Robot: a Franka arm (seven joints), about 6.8 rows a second.
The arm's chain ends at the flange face. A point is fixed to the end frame.
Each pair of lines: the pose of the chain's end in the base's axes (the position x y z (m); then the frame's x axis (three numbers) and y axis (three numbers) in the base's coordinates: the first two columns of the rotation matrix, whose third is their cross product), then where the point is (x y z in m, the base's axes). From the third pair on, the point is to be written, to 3 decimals.
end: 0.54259 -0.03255 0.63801 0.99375 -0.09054 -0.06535 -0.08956 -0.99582 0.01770
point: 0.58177 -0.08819 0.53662
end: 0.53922 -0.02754 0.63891 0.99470 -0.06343 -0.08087 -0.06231 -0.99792 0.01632
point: 0.57832 -0.08186 0.53677
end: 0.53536 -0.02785 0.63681 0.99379 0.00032 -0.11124 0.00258 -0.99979 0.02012
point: 0.575 -0.080 0.534
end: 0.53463 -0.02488 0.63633 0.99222 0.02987 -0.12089 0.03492 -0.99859 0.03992
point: 0.575 -0.078 0.534
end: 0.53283 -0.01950 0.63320 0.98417 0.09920 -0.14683 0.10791 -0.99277 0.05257
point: 0.574 -0.071 0.530
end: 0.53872 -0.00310 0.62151 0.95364 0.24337 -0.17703 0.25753 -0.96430 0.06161
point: 0.584 -0.049 0.518
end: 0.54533 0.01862 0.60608 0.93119 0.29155 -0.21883 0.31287 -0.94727 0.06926
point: 0.590 -0.027 0.502
